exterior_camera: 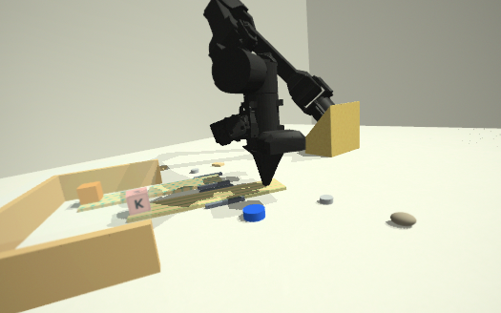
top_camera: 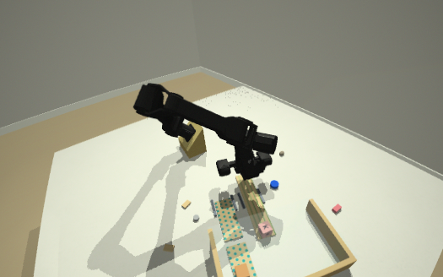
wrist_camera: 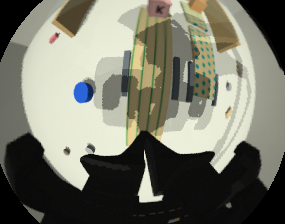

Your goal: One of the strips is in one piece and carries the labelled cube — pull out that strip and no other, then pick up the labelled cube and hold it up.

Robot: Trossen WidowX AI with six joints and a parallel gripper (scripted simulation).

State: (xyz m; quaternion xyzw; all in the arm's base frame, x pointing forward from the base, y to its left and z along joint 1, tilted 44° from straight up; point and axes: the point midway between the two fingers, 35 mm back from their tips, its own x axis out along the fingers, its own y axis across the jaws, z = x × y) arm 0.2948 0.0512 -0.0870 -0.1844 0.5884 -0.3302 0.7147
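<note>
The blue disc lies 8 cm to the left of my gripper tip and 8 cm ahead of it. From my gripper tip the other things lie so: tan pebble (21 cm to the left, 4 cm behind).
</note>
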